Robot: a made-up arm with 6 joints. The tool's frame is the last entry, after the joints. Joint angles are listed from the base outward. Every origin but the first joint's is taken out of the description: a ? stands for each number. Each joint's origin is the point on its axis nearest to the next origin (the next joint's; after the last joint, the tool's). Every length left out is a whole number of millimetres.
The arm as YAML. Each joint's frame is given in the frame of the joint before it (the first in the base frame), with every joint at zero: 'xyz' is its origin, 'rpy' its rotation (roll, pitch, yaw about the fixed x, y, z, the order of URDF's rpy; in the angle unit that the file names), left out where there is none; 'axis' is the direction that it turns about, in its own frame. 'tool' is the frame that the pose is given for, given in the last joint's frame.
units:
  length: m
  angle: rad
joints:
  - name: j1
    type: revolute
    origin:
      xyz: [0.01, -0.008, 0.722]
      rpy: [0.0, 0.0, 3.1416]
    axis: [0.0, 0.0, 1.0]
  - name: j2
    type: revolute
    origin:
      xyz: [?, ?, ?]
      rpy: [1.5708, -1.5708, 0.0]
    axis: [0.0, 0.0, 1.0]
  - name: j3
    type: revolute
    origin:
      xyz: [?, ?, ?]
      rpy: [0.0, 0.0, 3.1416]
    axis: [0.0, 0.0, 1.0]
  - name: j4
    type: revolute
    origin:
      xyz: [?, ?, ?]
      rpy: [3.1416, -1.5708, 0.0]
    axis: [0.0, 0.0, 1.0]
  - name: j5
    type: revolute
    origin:
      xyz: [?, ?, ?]
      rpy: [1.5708, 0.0, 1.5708]
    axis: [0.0, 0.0, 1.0]
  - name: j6
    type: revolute
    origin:
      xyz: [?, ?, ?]
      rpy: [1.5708, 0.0, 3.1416]
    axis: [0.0, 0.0, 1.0]
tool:
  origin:
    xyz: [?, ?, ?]
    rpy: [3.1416, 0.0, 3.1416]
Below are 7 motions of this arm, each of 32 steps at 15 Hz.
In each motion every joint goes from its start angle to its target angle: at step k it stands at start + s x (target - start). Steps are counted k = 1, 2, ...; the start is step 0. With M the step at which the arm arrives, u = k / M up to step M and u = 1 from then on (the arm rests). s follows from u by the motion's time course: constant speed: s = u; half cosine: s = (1 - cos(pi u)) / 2; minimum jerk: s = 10 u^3 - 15 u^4 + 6 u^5.
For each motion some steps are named. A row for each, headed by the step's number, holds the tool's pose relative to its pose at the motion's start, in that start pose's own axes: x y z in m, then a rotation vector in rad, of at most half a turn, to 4 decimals.
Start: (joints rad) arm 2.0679 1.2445 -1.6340 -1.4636 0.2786 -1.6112
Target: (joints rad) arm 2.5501 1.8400 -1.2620 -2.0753 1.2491 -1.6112
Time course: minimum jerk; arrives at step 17
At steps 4, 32:
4: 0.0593 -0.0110 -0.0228 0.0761 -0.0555 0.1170
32: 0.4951 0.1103 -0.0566 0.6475 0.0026 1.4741

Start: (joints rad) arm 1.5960 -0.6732 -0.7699 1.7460 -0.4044 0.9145
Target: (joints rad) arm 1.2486 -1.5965 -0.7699 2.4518 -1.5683 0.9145
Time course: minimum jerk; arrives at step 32
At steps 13, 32:
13: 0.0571 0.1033 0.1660 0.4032 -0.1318 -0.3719
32: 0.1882 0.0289 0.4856 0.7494 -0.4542 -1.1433

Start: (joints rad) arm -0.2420 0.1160 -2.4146 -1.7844 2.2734 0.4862
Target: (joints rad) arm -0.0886 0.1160 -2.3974 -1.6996 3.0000 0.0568
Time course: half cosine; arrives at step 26
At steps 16, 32:
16: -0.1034 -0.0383 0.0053 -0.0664 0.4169 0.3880
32: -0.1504 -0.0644 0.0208 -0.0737 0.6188 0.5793

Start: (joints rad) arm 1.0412 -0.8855 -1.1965 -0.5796 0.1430 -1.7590
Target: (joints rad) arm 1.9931 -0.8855 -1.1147 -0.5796 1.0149 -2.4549
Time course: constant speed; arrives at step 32
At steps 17, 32:
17: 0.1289 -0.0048 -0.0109 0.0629 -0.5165 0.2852
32: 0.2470 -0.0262 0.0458 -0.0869 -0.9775 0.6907

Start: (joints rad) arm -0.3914 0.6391 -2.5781 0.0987 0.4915 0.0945
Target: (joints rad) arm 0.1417 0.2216 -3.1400 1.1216 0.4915 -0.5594
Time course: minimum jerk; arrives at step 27
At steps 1, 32:
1: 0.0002 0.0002 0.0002 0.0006 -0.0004 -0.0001
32: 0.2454 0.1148 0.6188 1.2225 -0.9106 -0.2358

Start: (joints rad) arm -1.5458 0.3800 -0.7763 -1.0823 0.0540 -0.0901
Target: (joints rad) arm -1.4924 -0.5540 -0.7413 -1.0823 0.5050 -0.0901
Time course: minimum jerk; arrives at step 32
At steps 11, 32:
11: 0.0126 -0.0658 0.0771 -0.1756 0.0171 -0.0079
32: -0.0040 -0.1706 0.4069 -0.7470 0.0375 -0.1767

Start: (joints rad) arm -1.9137 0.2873 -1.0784 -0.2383 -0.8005 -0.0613
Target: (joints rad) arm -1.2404 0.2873 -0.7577 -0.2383 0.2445 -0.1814
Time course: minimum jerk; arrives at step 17
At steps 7, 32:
7: -0.0896 0.1658 0.0002 0.2751 0.3992 0.0751
32: -0.2602 0.4006 0.1915 0.7756 1.1234 0.5254

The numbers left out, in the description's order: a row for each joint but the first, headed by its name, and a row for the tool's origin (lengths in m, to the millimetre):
j2: 0.013 0.033 0.0
j3: 0.274 0.061 0.0
j4: 0.391 -0.107 0.0
j5: 0.001 0.02 0.0
j6: 0.105 0.176 0.0
tool: 0.015 0.023 0.0

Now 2 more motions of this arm.
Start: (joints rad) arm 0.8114 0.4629 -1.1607 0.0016 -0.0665 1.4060
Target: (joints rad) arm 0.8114 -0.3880 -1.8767 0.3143 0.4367 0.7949
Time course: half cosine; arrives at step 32
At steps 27, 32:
27: 0.0539 0.2752 0.8307 1.0035 -0.2154 0.3355
32: 0.0493 0.2554 0.8891 1.0683 -0.2360 0.3642

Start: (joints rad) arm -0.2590 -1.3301 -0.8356 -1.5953 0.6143 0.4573
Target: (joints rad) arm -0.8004 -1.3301 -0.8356 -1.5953 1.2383 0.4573
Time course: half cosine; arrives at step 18
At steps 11, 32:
11: -0.1188 -0.0887 -0.0211 -0.4489 0.5794 0.1463
32: -0.1661 -0.1401 0.0081 -0.6915 0.8492 0.1988

